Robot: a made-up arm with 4 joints.
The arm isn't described. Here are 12 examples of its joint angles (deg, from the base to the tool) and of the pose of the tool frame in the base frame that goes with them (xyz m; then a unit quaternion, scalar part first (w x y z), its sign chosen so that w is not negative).
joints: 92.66 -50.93 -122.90 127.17
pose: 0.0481 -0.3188 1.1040 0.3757 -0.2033 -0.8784 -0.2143
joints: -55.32 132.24 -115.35 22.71
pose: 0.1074 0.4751 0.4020 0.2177 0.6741 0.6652 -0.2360
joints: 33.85 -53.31 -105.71 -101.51
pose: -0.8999 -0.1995 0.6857 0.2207 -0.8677 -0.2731 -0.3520
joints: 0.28 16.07 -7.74 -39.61
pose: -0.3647 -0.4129 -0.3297 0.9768 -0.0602 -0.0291 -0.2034
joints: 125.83 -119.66 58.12 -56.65
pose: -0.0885 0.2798 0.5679 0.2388 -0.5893 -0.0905 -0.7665
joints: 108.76 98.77 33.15 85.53
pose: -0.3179 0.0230 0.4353 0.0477 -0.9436 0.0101 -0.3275
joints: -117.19 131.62 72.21 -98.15
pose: 0.2466 -0.0725 0.0916 0.8594 -0.3278 -0.3818 -0.0904
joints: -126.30 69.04 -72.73 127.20
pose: 0.0755 -0.2704 0.5773 0.2057 -0.9453 0.2316 -0.1023
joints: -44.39 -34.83 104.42 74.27
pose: -0.2953 0.0855 -0.1248 0.2909 0.3463 -0.8140 0.3646
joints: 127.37 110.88 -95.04 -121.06
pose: -0.3952 0.1444 -0.1336 0.8925 0.0895 0.3090 -0.3161
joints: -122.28 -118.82 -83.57 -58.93
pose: 0.5954 0.6064 -0.5231 0.2984 0.3742 0.1477 -0.8655
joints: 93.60 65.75 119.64 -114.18
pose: 0.1343 -0.1588 0.4634 0.3163 0.1499 -0.9260 0.1415
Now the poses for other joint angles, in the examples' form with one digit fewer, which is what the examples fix.
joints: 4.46 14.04 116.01 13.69
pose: -0.414 0.006 0.203 0.514 0.852 0.023 0.094
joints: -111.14 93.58 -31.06 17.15
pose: 0.292 0.004 0.554 0.173 -0.773 -0.545 0.275
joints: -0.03 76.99 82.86 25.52
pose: -0.323 -0.026 -0.031 0.469 0.596 0.287 0.585
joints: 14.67 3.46 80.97 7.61
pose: -0.472 0.043 0.063 0.754 0.653 0.073 -0.010
